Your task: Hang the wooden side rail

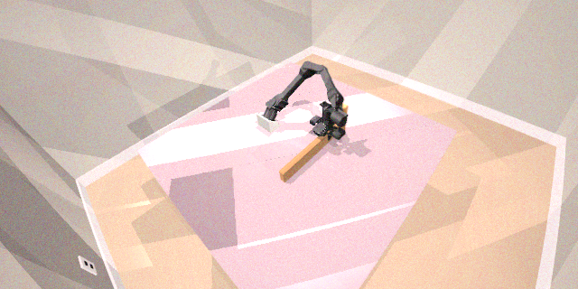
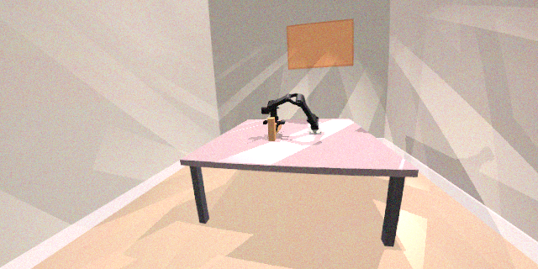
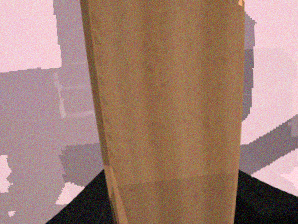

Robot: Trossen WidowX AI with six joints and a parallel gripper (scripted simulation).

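Right now the wooden headboard post is 10 mm ahead of my gripper tip, 120 mm to the left of it and 50 mm above it.
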